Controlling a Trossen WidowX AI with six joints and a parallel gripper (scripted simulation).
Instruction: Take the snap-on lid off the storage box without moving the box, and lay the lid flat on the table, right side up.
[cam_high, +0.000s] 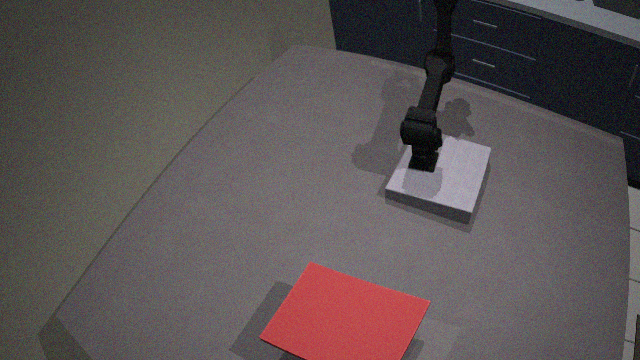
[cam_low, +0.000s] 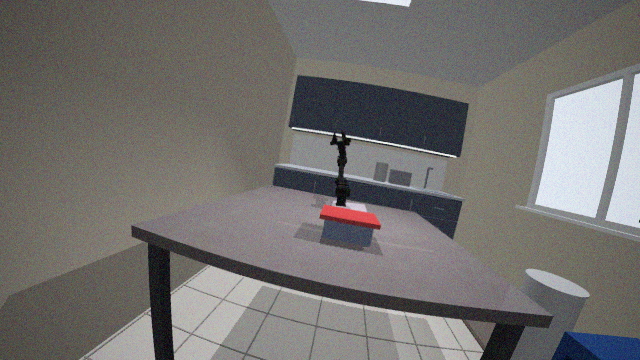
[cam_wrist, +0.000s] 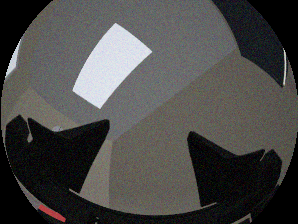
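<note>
My gripper tip is now 86 cm short of the red lid, 8 cm to the right of it and 45 cm above it. Also, from my gripper tip: blue-grey box (86 cm ahead, 8 cm to the left, 50 cm below).
</note>
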